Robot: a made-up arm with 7 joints. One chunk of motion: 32 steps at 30 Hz.
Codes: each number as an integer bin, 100 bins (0 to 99) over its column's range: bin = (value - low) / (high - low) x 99, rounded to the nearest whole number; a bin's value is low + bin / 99 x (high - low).
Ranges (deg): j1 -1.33..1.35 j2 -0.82..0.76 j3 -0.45..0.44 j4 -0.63..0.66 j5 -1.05..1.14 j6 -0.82..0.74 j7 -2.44..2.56
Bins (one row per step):
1: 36 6 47 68 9 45 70
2: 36 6 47 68 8 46 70
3: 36 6 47 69 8 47 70
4: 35 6 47 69 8 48 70
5: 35 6 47 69 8 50 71
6: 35 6 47 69 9 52 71
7: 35 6 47 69 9 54 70
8: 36 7 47 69 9 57 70
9: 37 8 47 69 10 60 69
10: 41 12 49 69 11 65 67
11: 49 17 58 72 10 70 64
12: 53 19 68 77 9 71 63
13: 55 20 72 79 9 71 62
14: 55 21 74 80 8 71 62
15: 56 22 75 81 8 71 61
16: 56 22 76 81 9 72 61
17: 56 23 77 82 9 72 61
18: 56 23 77 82 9 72 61
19: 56 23 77 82 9 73 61
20: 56 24 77 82 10 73 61
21: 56 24 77 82 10 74 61
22: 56 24 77 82 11 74 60
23: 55 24 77 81 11 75 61
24: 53 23 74 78 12 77 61
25: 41 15 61 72 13 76 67
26: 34 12 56 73 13 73 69
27: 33 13 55 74 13 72 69
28: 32 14 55 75 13 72 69
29: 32 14 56 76 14 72 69
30: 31 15 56 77 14 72 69
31: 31 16 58 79 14 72 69
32: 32 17 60 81 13 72 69
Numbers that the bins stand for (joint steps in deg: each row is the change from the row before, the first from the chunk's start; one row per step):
1: -0.355 -0.724 -0.027 0.256 -0.851 -0.111 1.095
2: -0.355 -0.724 -0.027 0.256 -0.873 -0.095 1.095
3: -0.355 -0.724 -0.027 0.269 -0.873 -0.079 1.095
4: -0.383 -0.724 -0.027 0.269 -0.873 -0.064 1.095
5: -0.383 -0.724 -0.027 0.269 -0.873 -0.032 1.146
6: -0.383 -0.724 -0.027 0.269 -0.851 -0.001 1.146
7: -0.383 -0.724 -0.027 0.269 -0.851 0.031 1.095
8: -0.355 -0.708 -0.027 0.269 -0.851 0.078 1.095
9: -0.328 -0.692 -0.027 0.269 -0.829 0.125 1.045
10: -0.220 -0.628 -0.009 0.269 -0.807 0.204 0.944
11: -0.004 -0.549 0.071 0.308 -0.829 0.283 0.792
12: 0.105 -0.517 0.161 0.373 -0.851 0.299 0.742
13: 0.159 -0.501 0.197 0.399 -0.851 0.299 0.691
14: 0.159 -0.485 0.215 0.412 -0.873 0.299 0.691
15: 0.186 -0.469 0.224 0.425 -0.873 0.299 0.641
16: 0.186 -0.469 0.233 0.425 -0.851 0.315 0.641
17: 0.186 -0.453 0.242 0.438 -0.851 0.315 0.641
18: 0.186 -0.453 0.242 0.438 -0.851 0.315 0.641
19: 0.186 -0.453 0.242 0.438 -0.851 0.330 0.641
20: 0.186 -0.437 0.242 0.438 -0.829 0.330 0.641
21: 0.186 -0.437 0.242 0.438 -0.829 0.346 0.641
22: 0.186 -0.437 0.242 0.438 -0.807 0.346 0.590
23: 0.159 -0.437 0.242 0.425 -0.807 0.362 0.641
24: 0.105 -0.453 0.215 0.386 -0.785 0.393 0.641
25: -0.220 -0.581 0.098 0.308 -0.762 0.378 0.944
26: -0.410 -0.628 0.053 0.321 -0.762 0.330 1.045
27: -0.437 -0.613 0.044 0.334 -0.762 0.315 1.045
28: -0.464 -0.597 0.044 0.347 -0.762 0.315 1.045
29: -0.464 -0.597 0.053 0.360 -0.740 0.315 1.045
30: -0.491 -0.581 0.053 0.373 -0.740 0.315 1.045
31: -0.491 -0.565 0.071 0.399 -0.740 0.315 1.045
32: -0.464 -0.549 0.089 0.425 -0.762 0.315 1.045

